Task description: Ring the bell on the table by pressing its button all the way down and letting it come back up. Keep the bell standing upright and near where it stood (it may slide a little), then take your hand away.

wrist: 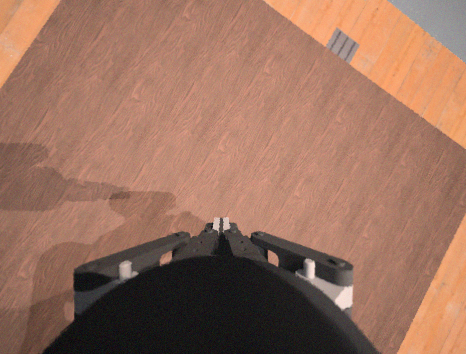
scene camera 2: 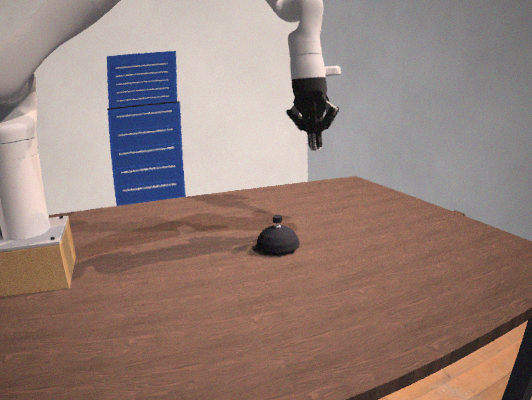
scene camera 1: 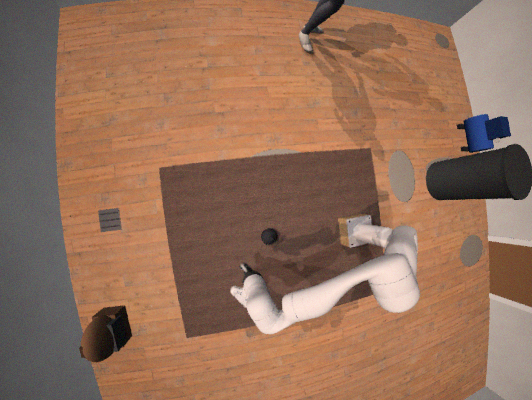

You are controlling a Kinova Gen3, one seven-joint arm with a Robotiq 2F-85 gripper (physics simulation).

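Pixels of known places: gripper, between the fingertips: (wrist: 221, 227) (scene camera 2: 316, 149) (scene camera 1: 248, 267); arm's base, origin of its link: (scene camera 2: 27, 230) (scene camera 1: 360, 232).
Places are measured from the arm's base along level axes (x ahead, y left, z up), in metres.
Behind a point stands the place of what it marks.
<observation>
The bell (scene camera 1: 269, 236) @(y -0.074, x 0.487, z -0.044 m) (scene camera 2: 277, 241) @(y -0.098, x 0.468, z -0.062 m) is a black dome standing upright on the brown table (scene camera 1: 210, 200) @(y -0.303, x 0.748, z -0.090 m) (scene camera 2: 200, 320) @(y -0.261, x 0.271, z -0.090 m) (wrist: 240, 100) @(y 0.065, x 0.813, z -0.090 m). Its small black button (scene camera 2: 277, 219) @(y -0.074, x 0.480, z -0.027 m) stands up on a short silvery stem, with a gap above the dome. The bell does not show in the wrist view. My gripper (scene camera 1: 243, 266) @(y 0.016, x 0.620, z 0.084 m) (scene camera 2: 314, 148) @(y 0.016, x 0.620, z 0.084 m) (wrist: 221, 227) @(y 0.016, x 0.620, z 0.084 m) is shut and empty, fingertips together and pointing down. It hangs well above the table, apart from the bell. In scene camera 1 it is below and left of the bell; in scene camera 2 it is above and right of it.
The arm's base block (scene camera 1: 345, 232) @(y -0.010, x 0.076, z -0.028 m) (scene camera 2: 32, 270) @(y -0.082, x 0.011, z -0.047 m) stands at one end of the table. The arm's shadows fall across the table near the bell. A black cylinder (scene camera 1: 470, 177), a blue object (scene camera 1: 478, 132) and a brown chair-like object (scene camera 1: 98, 338) stand off the table. A person's legs (scene camera 1: 322, 15) show beyond it.
</observation>
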